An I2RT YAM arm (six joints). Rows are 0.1 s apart.
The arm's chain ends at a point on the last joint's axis. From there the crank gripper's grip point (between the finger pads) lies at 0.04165 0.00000 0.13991 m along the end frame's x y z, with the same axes.
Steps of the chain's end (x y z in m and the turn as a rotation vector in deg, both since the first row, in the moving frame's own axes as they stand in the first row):
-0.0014, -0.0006, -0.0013, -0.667, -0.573, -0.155
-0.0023, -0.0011, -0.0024, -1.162, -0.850, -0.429
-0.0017, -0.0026, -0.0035, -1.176, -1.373, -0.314
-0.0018, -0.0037, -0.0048, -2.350, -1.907, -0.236
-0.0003, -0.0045, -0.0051, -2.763, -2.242, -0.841
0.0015, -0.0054, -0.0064, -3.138, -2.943, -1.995
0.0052, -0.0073, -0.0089, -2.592, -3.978, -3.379
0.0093, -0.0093, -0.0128, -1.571, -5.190, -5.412
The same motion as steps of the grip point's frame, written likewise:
-0.0028, 0.0009, -0.0009, -0.667, -0.573, -0.155
-0.0044, 0.0014, -0.0018, -1.162, -0.850, -0.429
-0.0051, 0.0001, -0.0026, -1.176, -1.373, -0.314
-0.0065, 0.0019, -0.0036, -2.350, -1.907, -0.236
-0.0058, 0.0017, -0.0037, -2.763, -2.242, -0.841
-0.0056, 0.0010, -0.0046, -3.138, -2.943, -1.995
-0.0045, -0.0031, -0.0064, -2.592, -3.978, -3.379
-0.0035, -0.0087, -0.0096, -1.571, -5.190, -5.412

